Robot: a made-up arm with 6 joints.
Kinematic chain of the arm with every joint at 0, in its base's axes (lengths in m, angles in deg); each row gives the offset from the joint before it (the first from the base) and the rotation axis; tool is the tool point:
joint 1: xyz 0 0 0.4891 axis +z
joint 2: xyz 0.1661 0 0 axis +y
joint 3: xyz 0 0 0.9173 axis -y
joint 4: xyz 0 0 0.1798 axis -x
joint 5: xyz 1.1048 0 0 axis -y
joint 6: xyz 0.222 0 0 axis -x
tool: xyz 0 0 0
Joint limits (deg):
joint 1: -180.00..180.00
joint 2: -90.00..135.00
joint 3: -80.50..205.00
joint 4: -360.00..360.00
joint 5: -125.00..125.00
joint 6: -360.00..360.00
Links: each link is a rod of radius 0.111 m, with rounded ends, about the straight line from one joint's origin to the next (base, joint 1, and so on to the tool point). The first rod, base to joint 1, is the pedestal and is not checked.
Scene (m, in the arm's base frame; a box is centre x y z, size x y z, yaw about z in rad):
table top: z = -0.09
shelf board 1: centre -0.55 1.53 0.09 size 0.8 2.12 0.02 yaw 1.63
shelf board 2: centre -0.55 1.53 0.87 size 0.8 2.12 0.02 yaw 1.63
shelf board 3: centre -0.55 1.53 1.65 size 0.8 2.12 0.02 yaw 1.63
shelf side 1: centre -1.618 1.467 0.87 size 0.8 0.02 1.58 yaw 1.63
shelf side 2: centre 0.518 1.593 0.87 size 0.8 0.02 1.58 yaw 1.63
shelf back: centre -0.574 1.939 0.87 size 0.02 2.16 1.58 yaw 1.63
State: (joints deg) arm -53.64 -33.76 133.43 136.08 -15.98 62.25
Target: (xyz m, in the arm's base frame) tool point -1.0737 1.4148 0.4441
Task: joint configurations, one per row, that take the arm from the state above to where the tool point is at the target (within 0.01 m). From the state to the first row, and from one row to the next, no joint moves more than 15 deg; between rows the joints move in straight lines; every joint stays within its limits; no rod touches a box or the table.
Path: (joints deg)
1: -49.68 -25.00 143.93 136.19 -18.92 62.25
2: -45.71 -16.25 154.43 136.29 -21.86 62.25
3: -41.75 -7.49 164.93 136.40 -24.80 62.25
4: -41.41 -18.68 171.70 136.69 -25.51 62.25
5: -41.08 -29.87 178.47 136.98 -26.21 62.25
6: -45.46 -37.86 166.47 136.80 -23.04 62.25
7: -49.84 -45.84 154.47 136.63 -19.86 62.25
8: -54.22 -53.82 142.46 136.46 -16.68 62.25

